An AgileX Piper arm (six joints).
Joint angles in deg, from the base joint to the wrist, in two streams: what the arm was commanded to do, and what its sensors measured. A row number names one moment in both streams.
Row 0, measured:
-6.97, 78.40, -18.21, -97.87, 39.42, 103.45
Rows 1 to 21, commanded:
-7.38, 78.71, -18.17, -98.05, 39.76, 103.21
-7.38, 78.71, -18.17, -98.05, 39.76, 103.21
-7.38, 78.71, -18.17, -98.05, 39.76, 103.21
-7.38, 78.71, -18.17, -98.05, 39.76, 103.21
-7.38, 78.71, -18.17, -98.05, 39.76, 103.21
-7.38, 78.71, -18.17, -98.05, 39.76, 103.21
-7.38, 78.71, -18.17, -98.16, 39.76, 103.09
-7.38, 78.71, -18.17, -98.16, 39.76, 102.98
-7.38, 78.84, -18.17, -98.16, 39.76, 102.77
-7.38, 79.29, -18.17, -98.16, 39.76, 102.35
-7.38, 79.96, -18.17, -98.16, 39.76, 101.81
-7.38, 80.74, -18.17, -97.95, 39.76, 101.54
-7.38, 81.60, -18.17, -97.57, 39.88, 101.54
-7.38, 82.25, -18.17, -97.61, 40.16, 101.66
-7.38, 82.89, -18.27, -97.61, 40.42, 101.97
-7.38, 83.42, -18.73, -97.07, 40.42, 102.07
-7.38, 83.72, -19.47, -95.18, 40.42, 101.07
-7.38, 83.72, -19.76, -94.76, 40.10, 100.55
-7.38, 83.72, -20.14, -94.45, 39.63, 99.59
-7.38, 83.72, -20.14, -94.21, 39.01, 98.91
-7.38, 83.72, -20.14, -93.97, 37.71, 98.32
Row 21, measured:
-6.97, 83.57, -19.59, -94.80, 39.50, 100.52
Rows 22 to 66, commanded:
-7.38, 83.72, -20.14, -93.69, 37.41, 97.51
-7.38, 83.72, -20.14, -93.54, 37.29, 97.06
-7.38, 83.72, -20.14, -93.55, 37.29, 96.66
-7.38, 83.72, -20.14, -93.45, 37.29, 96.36
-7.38, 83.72, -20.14, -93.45, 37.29, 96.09
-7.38, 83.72, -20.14, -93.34, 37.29, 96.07
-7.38, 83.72, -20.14, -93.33, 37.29, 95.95
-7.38, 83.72, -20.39, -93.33, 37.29, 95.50
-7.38, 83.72, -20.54, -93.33, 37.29, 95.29
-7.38, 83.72, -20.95, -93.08, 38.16, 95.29
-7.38, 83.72, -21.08, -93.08, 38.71, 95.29
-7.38, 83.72, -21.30, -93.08, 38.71, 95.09
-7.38, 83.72, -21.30, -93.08, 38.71, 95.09
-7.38, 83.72, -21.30, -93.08, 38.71, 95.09
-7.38, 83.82, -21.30, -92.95, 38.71, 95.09
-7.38, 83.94, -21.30, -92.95, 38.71, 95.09
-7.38, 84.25, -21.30, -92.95, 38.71, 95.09
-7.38, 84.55, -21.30, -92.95, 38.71, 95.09
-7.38, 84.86, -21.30, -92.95, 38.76, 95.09
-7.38, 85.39, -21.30, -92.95, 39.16, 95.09
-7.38, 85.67, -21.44, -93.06, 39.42, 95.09
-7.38, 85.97, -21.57, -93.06, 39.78, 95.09
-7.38, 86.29, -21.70, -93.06, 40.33, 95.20
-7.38, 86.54, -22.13, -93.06, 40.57, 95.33
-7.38, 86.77, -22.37, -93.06, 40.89, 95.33
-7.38, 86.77, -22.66, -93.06, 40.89, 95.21
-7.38, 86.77, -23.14, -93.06, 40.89, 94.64
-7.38, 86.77, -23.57, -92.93, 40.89, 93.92
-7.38, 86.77, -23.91, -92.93, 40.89, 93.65
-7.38, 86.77, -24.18, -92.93, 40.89, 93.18
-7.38, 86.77, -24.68, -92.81, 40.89, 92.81
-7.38, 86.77, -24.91, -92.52, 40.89, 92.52
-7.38, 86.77, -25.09, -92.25, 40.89, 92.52
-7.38, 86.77, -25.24, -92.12, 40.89, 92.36
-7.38, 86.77, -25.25, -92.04, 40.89, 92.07
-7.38, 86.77, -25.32, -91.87, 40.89, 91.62
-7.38, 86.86, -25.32, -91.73, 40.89, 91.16
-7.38, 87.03, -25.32, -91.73, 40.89, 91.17
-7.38, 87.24, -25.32, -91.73, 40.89, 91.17
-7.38, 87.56, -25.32, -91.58, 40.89, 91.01
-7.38, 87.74, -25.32, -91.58, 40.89, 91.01
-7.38, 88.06, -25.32, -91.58, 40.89, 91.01
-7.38, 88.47, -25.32, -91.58, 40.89, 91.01
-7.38, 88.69, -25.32, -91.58, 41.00, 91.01
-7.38, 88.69, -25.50, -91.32, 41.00, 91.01
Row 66, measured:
-6.97, 88.06, -25.05, -91.81, 40.40, 91.43
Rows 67 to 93, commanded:
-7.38, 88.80, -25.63, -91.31, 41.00, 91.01
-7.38, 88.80, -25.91, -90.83, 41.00, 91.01
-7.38, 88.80, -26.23, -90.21, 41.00, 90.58
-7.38, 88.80, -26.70, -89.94, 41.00, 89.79
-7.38, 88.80, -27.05, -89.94, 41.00, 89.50
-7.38, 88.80, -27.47, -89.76, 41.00, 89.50
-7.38, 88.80, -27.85, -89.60, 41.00, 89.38
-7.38, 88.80, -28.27, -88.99, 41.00, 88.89
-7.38, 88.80, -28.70, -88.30, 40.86, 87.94
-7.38, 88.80, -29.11, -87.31, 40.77, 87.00
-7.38, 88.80, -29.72, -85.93, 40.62, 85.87
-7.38, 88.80, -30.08, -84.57, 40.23, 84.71
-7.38, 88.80, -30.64, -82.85, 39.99, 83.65
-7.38, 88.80, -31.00, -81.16, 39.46, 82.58
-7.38, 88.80, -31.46, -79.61, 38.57, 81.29
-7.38, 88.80, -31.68, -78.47, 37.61, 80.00
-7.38, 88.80, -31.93, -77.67, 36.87, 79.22
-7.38, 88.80, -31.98, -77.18, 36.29, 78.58
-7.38, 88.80, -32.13, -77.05, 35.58, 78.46
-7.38, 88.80, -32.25, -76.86, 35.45, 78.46
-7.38, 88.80, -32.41, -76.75, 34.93, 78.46
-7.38, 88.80, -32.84, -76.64, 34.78, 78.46
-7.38, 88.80, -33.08, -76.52, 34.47, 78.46
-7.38, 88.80, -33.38, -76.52, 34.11, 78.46
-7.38, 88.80, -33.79, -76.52, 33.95, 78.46
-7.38, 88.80, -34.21, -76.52, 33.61, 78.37
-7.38, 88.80, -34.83, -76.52, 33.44, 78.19
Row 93, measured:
-6.97, 88.81, -33.16, -76.63, 34.73, 78.86
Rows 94 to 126, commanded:
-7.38, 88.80, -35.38, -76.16, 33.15, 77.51
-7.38, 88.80, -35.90, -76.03, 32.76, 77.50
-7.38, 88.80, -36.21, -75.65, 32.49, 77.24
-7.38, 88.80, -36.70, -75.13, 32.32, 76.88
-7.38, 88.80, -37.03, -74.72, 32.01, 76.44
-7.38, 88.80, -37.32, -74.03, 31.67, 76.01
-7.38, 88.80, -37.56, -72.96, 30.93, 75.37
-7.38, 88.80, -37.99, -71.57, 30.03, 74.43
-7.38, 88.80, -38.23, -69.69, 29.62, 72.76
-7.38, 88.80, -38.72, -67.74, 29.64, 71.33
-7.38, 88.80, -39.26, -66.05, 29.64, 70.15
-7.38, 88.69, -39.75, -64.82, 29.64, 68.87
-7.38, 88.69, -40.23, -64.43, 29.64, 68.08
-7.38, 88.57, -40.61, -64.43, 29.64, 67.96
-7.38, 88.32, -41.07, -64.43, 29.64, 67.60
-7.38, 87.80, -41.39, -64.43, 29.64, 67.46
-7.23, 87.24, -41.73, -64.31, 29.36, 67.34
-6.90, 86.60, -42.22, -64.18, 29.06, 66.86
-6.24, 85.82, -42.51, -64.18, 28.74, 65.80
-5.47, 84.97, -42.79, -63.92, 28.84, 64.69
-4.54, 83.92, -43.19, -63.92, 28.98, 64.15
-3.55, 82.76, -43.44, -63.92, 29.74, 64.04
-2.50, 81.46, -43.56, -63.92, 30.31, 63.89
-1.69, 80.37, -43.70, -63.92, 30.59, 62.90
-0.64, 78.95, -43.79, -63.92, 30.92, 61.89
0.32, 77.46, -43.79, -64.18, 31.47, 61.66
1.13, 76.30, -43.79, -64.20, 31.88, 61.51
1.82, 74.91, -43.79, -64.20, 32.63, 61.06
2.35, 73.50, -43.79, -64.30, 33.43, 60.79
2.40, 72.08, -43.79, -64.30, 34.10, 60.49
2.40, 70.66, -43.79, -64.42, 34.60, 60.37
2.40, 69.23, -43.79, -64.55, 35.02, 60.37
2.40, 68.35, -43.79, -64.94, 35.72, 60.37
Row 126, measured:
2.11, 72.74, -43.40, -63.93, 32.68, 61.13
